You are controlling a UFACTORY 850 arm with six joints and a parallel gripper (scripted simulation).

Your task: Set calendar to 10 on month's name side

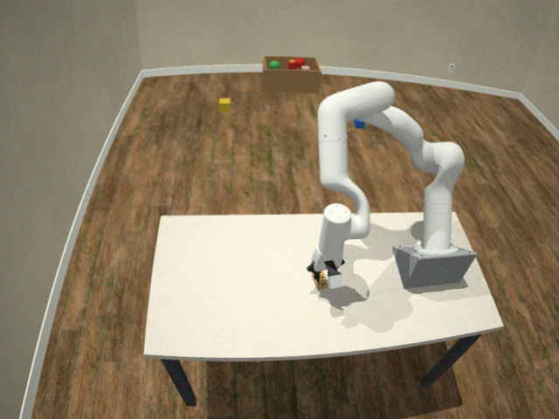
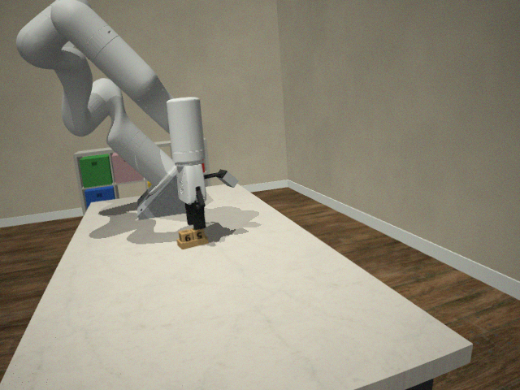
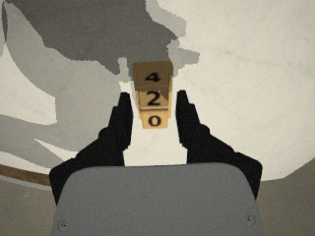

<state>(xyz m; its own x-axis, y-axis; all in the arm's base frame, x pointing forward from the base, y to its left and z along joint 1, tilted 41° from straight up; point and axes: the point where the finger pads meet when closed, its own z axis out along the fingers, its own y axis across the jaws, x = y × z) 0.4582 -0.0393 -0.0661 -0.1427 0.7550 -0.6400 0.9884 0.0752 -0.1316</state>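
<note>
My hand is 2 cm to the left of the wooden tray and 6 cm above it. From my hand the other things lie so: cube: 3 cm to the right, 4 cm below.
</note>
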